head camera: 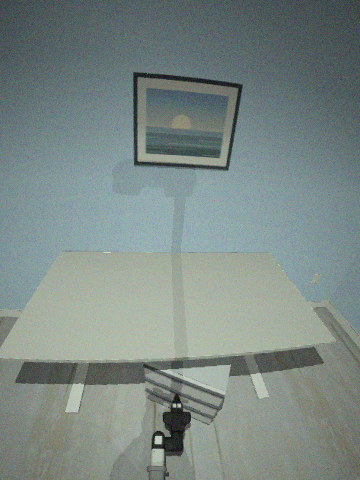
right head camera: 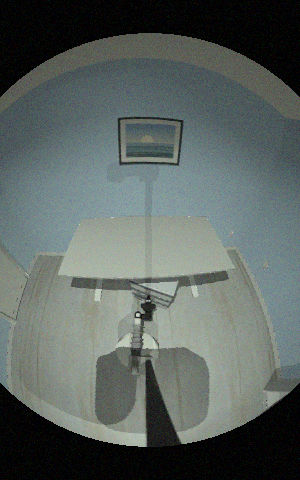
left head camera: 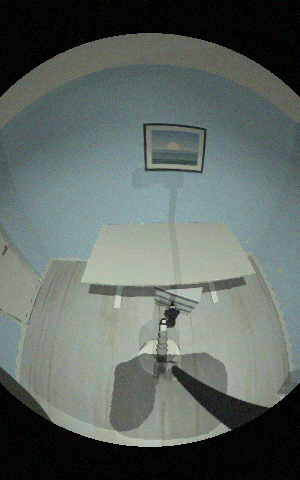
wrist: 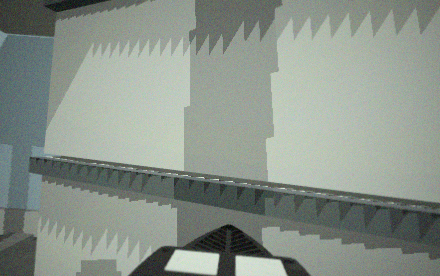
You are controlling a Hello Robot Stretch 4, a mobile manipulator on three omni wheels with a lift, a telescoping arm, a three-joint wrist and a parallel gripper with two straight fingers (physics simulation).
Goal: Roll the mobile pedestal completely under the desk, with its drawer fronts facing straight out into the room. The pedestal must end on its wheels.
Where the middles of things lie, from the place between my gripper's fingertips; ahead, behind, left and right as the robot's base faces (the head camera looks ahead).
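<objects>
The framed picture point(head camera: 179, 121) is 3 cm to the left of my hand, 76 cm ahead of it and 123 cm above it.
</objects>
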